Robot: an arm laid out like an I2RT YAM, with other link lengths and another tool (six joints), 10 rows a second.
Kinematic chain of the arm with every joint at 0, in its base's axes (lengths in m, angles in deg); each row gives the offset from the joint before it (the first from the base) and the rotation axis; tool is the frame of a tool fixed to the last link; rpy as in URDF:
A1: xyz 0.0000 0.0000 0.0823 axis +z
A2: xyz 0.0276 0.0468 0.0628 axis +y
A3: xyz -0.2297 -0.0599 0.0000 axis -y
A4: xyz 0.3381 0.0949 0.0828 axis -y
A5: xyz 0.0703 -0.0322 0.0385 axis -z
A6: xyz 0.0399 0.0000 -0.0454 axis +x
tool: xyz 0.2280 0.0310 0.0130 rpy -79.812 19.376 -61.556
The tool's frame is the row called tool.
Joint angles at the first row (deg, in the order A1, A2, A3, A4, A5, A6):
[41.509 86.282 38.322 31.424 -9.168 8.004]
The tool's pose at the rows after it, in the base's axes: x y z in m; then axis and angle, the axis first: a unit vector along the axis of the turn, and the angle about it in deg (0 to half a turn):
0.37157 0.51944 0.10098 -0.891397 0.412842 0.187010 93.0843
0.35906 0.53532 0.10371 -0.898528 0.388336 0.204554 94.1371
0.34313 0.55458 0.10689 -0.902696 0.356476 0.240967 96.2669
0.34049 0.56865 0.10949 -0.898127 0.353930 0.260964 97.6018
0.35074 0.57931 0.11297 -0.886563 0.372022 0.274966 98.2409
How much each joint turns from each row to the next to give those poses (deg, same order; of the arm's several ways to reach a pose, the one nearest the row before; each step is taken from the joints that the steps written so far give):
[1.337 0.971 2.094 -1.104 -1.606 -0.357]
[1.332 0.994 2.066 -1.611 -1.175 -0.928]
[0.851 1.501 3.478 -3.526 -3.439 -1.070]
[0.641 2.212 3.850 -2.918 -1.088 0.482]
[-0.066 3.006 4.595 -2.601 -0.315 1.768]

